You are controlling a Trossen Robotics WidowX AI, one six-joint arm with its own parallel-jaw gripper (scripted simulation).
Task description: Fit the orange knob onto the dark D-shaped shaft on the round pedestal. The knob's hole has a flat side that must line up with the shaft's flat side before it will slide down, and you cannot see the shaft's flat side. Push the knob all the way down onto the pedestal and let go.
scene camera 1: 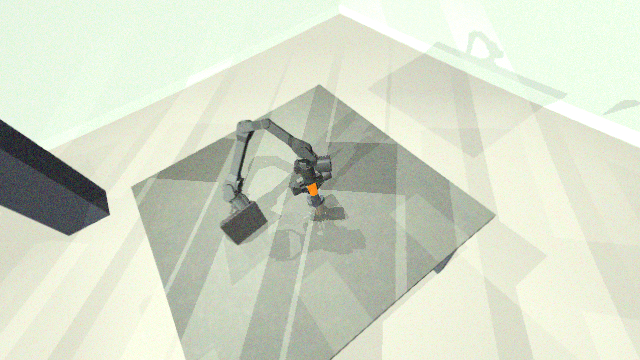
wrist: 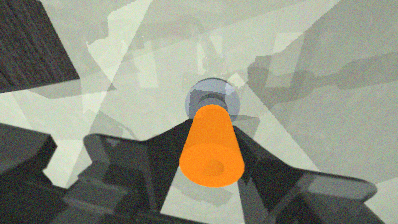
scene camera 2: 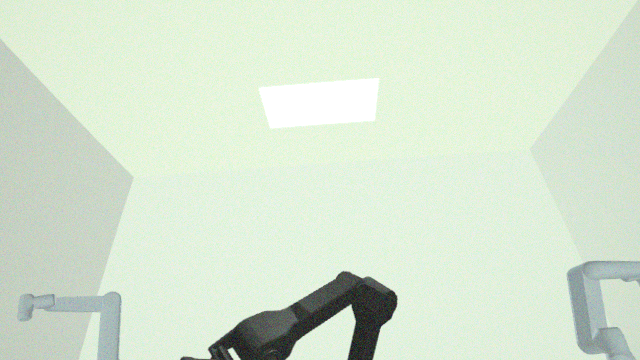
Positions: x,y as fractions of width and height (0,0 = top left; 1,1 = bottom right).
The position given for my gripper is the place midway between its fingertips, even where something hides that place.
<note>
My gripper (wrist: 0.53,0.56) carries an orange knob (wrist: 0.53,0.70). Also in view: a round pedestal (wrist: 0.53,0.41).
Scene camera 2 misses the orange knob: it is out of frame.
</note>
